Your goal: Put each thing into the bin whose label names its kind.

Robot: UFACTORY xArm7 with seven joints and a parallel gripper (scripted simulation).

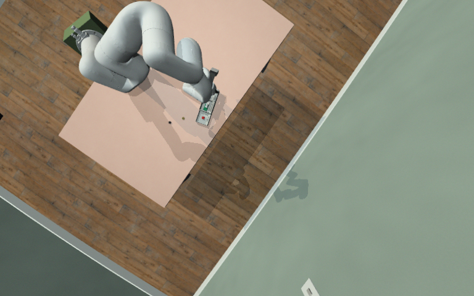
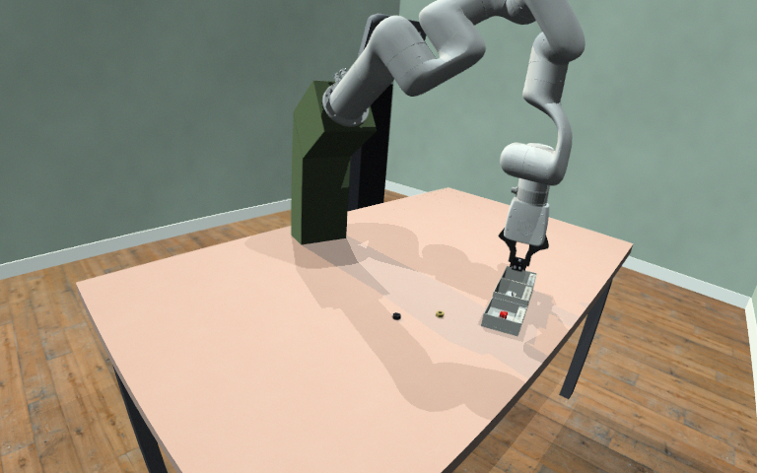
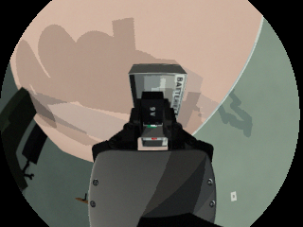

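Now: the green thing 30 mm ahead of my hand, 70 mm to the right of it and 80 mm below it. Also, from my hand: black block (10 mm to the right, 10 mm below); then three-part bin (40 mm ahead, 80 mm to the right, 70 mm below); then grey piece (30 mm ahead, 70 mm to the right, 60 mm below).
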